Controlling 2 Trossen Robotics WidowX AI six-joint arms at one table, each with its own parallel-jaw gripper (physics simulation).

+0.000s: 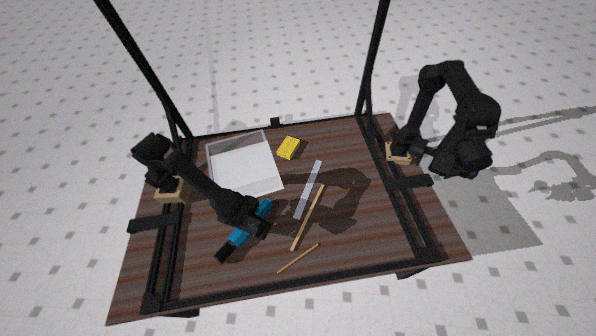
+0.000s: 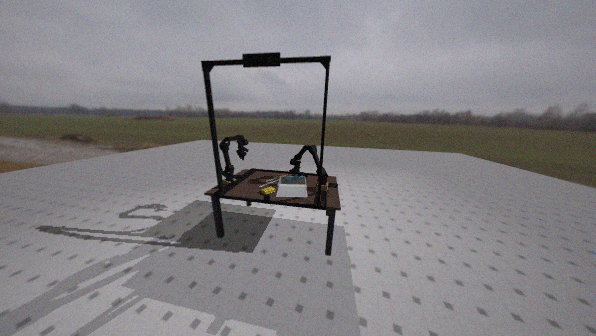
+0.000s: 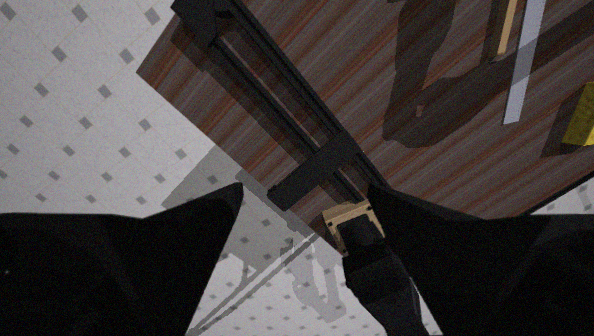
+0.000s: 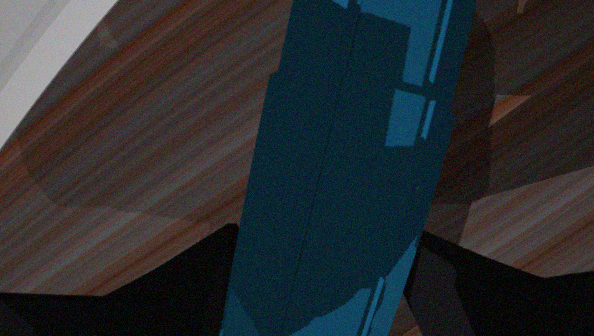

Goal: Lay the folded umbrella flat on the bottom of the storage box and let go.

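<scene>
The folded umbrella [image 1: 238, 237] [image 4: 336, 150] is blue with a black handle and lies flat on the wooden table [image 1: 357, 213], in front of the storage box. My right gripper [image 1: 255, 223] [image 4: 311, 231] is low over its middle, with one finger against each side of the blue body, shut on it. The storage box [image 1: 243, 170] [image 2: 292, 191] is clear-walled with a white bottom and stands at the back left of the table, with nothing in it. My left gripper [image 1: 419, 151] [image 3: 306, 189] [image 2: 241, 153] is open and empty, above its own base at the right edge.
A yellow block [image 1: 288, 147] [image 2: 268, 190] lies to the right of the box. A grey flat strip [image 1: 308, 190] and two wooden sticks [image 1: 307, 217] [image 1: 297, 258] lie mid-table. Black frame posts [image 1: 370, 57] and rails [image 1: 397, 187] run along the table's sides.
</scene>
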